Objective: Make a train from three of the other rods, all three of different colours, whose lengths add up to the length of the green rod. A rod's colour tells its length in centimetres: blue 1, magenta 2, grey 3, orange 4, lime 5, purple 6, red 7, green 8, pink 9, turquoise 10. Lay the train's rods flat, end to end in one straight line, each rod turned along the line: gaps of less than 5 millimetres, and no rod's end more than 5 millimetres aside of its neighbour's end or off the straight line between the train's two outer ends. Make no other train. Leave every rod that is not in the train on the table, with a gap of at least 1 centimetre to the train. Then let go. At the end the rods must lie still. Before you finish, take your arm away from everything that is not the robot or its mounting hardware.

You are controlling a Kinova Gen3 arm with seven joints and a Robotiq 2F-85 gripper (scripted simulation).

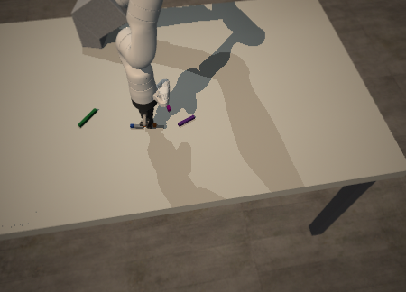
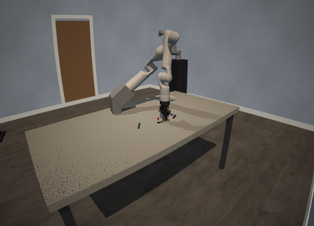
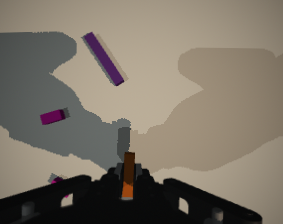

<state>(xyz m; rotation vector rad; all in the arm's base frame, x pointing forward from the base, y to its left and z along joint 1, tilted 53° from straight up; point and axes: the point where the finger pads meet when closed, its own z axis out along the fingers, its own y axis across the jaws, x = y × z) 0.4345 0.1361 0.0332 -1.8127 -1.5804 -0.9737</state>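
Right now the grey rod is 4 cm to the right of my hand and 3 cm below it. From my hand the other things lie so: orange rod: 2 cm below; then purple rod: 3 cm behind, 12 cm to the left, 3 cm below; then blue rod: 6 cm to the right, 3 cm below.
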